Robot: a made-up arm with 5 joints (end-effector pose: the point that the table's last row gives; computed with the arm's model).
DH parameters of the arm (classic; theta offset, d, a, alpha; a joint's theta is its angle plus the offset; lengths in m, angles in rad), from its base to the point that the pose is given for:
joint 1: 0 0.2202 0 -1.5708
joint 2: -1.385 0 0.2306 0
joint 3: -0.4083 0 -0.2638 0
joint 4: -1.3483 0 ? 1.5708
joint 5: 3.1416 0.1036 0 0
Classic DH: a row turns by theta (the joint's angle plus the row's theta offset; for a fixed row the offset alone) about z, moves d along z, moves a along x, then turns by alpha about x.
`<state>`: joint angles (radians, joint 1 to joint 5).
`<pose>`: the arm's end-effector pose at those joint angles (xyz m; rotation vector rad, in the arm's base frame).
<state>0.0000 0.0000 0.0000 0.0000 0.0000</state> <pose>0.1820 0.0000 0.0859 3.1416 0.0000 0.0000</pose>
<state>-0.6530 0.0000 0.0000 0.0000 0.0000</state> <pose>0.1446 -0.1106 0.0859 2.9756 -1.0076 0.0000</pose>
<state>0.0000 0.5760 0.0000 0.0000 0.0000</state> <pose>0.0795 0.0000 0.0085 3.0122 0.0000 -0.8923</pose>
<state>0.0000 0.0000 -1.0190 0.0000 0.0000</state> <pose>0.4230 0.0000 0.3764 2.7426 0.0000 1.5323</pose>
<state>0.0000 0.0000 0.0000 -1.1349 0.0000</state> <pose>0.2290 0.0000 0.2194 2.6492 0.0000 1.6886</pose>
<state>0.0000 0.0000 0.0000 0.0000 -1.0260</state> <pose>0.1820 0.0000 0.0859 2.7372 1.5419 0.0000</pose>
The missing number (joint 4, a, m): -0.0812
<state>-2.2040 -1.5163 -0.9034 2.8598 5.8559</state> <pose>0.0404 0.0551 0.3783 -1.7102 2.1044 0.1531</pose>
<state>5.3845 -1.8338 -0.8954 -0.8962 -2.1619</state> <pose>-0.1869 0.2349 0.5154 -0.3906 -0.2857 0.0794</pose>
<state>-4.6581 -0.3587 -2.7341 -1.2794 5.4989</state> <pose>0.0114 -0.2097 0.6652 0.5396 1.4074 -1.9467</pose>
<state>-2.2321 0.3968 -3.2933 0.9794 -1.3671</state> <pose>-0.1245 -0.1600 0.7880 1.1205 -0.5173 -0.3986</pose>
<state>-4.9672 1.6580 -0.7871 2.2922 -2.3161</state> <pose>-0.0041 -0.0157 0.0531 -0.0064 0.0254 2.1414</pose>
